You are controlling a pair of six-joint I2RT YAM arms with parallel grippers.
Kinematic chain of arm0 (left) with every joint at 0, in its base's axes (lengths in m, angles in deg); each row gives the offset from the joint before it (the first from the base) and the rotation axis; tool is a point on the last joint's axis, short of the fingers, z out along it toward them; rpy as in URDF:
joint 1: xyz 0 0 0.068 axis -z
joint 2: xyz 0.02 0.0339 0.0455 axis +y
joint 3: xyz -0.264 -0.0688 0 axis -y
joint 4: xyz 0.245 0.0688 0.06 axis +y
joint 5: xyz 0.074 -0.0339 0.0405 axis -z
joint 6: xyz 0.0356 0 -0.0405 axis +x
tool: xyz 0 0 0 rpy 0 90 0
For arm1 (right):
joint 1: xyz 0 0 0.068 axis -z
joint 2: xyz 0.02 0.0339 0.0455 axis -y
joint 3: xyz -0.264 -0.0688 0 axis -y
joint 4: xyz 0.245 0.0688 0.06 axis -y
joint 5: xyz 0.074 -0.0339 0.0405 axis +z
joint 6: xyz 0.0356 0 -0.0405 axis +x
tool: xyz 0 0 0 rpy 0 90 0
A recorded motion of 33 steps. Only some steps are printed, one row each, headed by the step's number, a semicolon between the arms.
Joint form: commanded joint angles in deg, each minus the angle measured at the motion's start. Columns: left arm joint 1, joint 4, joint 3, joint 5, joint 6, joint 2; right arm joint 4, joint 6, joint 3, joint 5, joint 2, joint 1.
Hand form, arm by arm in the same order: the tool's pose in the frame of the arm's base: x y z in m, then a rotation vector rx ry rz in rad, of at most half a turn. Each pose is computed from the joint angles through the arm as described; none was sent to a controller.
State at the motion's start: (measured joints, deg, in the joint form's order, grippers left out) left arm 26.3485 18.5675 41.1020 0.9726 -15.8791 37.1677; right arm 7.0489 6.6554 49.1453 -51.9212 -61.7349 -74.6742
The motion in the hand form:
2: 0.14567 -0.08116 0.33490 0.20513 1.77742 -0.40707; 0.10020 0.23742 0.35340 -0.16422 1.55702 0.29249
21: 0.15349 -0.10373 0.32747 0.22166 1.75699 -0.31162; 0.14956 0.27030 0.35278 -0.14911 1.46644 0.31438
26: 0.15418 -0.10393 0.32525 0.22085 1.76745 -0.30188; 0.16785 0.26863 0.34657 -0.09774 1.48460 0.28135
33: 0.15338 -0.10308 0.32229 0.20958 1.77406 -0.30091; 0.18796 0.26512 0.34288 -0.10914 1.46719 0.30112
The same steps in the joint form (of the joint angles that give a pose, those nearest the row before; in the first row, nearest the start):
2: 4.46 -3.89 2.14 -8.87 4.69 2.99; 8.59 -3.15 2.02 -5.20 -3.74 0.89
21: 11.03 -9.47 1.15 -18.53 7.29 7.40; 23.48 -8.26 6.64 3.15 -15.47 8.66
26: 11.01 -9.18 0.97 -18.86 7.27 7.60; 23.48 -6.35 7.19 3.05 -17.34 11.82
33: 11.02 -9.11 0.34 -19.23 6.71 7.24; 25.68 -6.21 7.34 8.07 -18.99 15.66

